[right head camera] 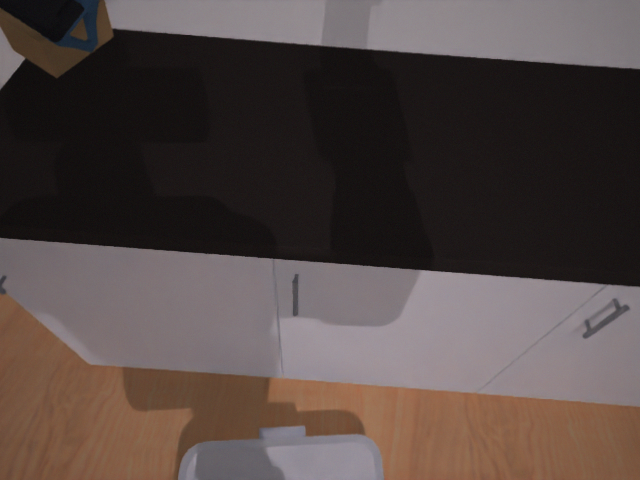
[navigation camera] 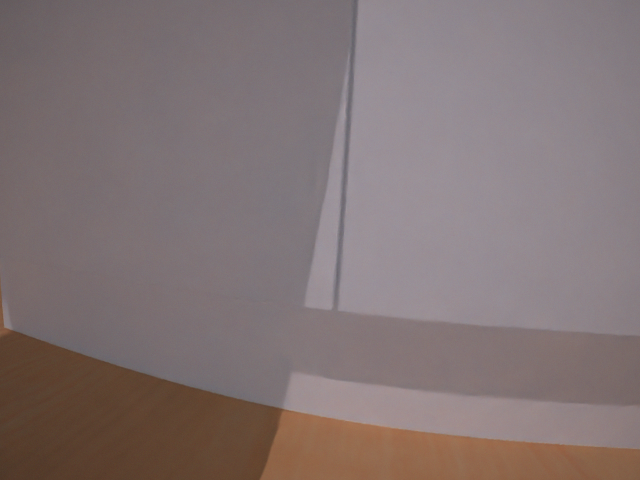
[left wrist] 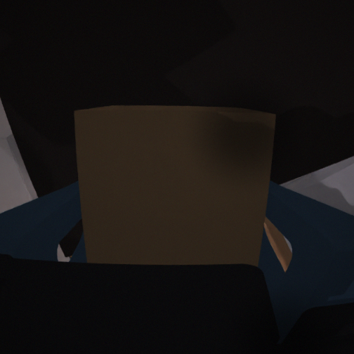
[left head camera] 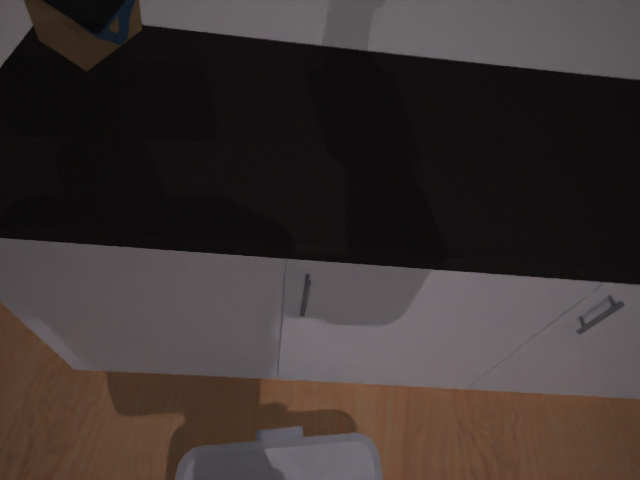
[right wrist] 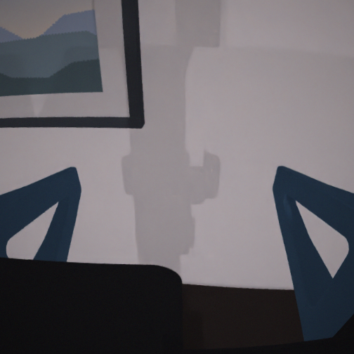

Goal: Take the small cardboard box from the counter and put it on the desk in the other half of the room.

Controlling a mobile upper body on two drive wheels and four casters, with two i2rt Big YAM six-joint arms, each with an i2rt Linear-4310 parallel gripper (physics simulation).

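Places are measured from the left arm's base along level axes (x ahead, y left, z up), in millimetres.
Pixels of known places: left gripper, fingertip midpoint: (right head camera: 71, 33) (left head camera: 99, 24).
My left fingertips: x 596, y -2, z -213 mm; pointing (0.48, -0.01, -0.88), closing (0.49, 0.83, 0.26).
Behind a point stands the place of what it marks.
The small cardboard box (left head camera: 85, 51) @(z -208, x 534, y -2 mm) (right head camera: 49, 59) @(z -206, x 531, y 0 mm) (left wrist: 175, 175) is tan and shows at the upper left in both head views, in front of the counter's back left corner. It fills the middle of the left wrist view. My left gripper (left wrist: 174, 178) is shut on it, with a blue finger at each side, and holds it up over the dark counter (left head camera: 258, 155) @(z -500, x 691, y -178 mm) (right head camera: 248, 155) @(z -500, x 694, y -179 mm) (right wrist: 240, 320). The box's top part is cut off in the head views. My right gripper (right wrist: 176, 177) is open and faces the wall, with nothing between its fingers. The desk does not show.
White cabinet doors (left head camera: 155, 310) @(z -819, x 538, y 50 mm) (right head camera: 170, 310) @(z -824, x 535, y 19 mm) (navigation camera: 465, 155) @(z -1131, x 497, y -312 mm) with grey handles stand below the counter. The wooden floor (left head camera: 423, 439) @(z -1410, x 329, y -702 mm) (right head camera: 439, 439) @(z -1409, x 339, y -727 mm) (navigation camera: 387, 454) @(z -1410, x 524, y -289 mm) runs along their foot. A framed picture (right wrist: 134, 65) hangs on the wall. Part of the robot's light grey base (left head camera: 320, 459) @(z -1150, x 262, y -326 mm) (right head camera: 325, 459) @(z -1150, x 262, y -337 mm) shows at the bottom.
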